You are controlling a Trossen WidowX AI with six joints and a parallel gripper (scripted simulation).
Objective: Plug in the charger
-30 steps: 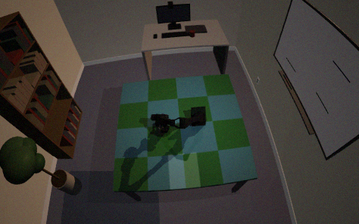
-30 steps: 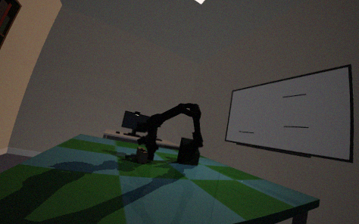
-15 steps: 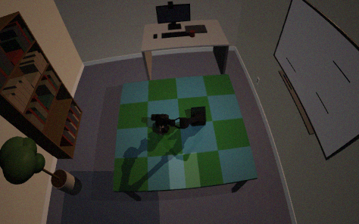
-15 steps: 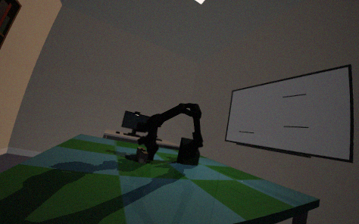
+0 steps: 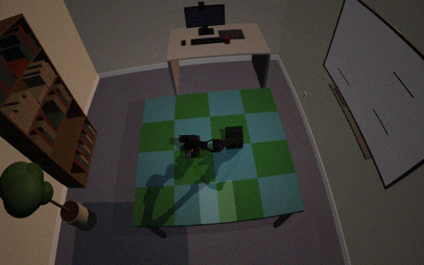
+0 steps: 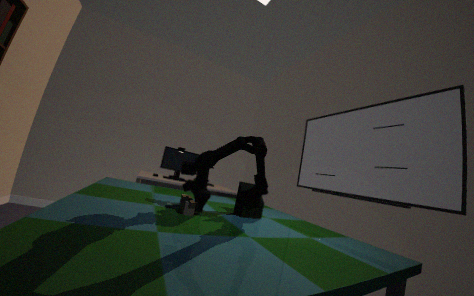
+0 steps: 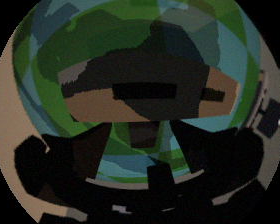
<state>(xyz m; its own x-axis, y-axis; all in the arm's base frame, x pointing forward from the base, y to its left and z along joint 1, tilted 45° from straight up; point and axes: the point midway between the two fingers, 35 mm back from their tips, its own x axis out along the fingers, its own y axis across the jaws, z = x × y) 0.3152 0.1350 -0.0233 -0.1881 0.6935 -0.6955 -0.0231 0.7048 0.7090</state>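
My gripper tip is now 2 cm short of the dark charger and 1 cm below it.
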